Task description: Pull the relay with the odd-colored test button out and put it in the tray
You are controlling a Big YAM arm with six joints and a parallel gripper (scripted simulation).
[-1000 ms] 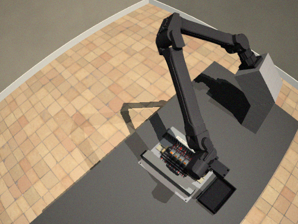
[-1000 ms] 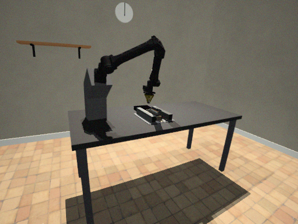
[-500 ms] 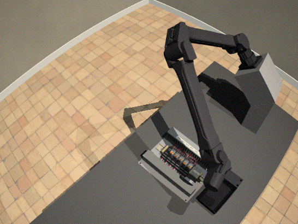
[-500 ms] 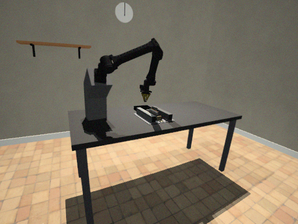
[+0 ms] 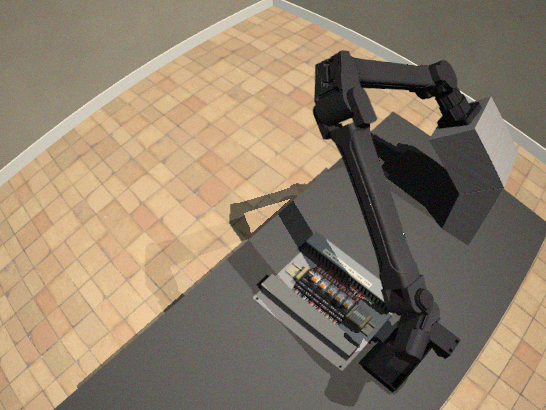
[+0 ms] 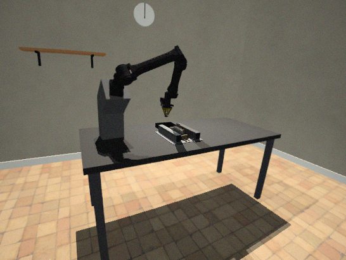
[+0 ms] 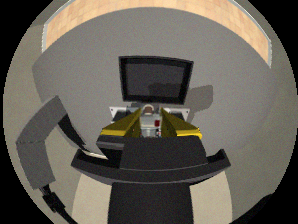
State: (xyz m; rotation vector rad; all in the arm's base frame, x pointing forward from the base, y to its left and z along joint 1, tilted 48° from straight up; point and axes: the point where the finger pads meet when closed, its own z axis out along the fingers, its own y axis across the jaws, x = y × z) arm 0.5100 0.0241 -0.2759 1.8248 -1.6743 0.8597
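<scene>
The black tray lies 10 mm ahead of my hand, 20 mm to the left of it and 110 mm below it. Round my hand: relay right at my hand.
</scene>
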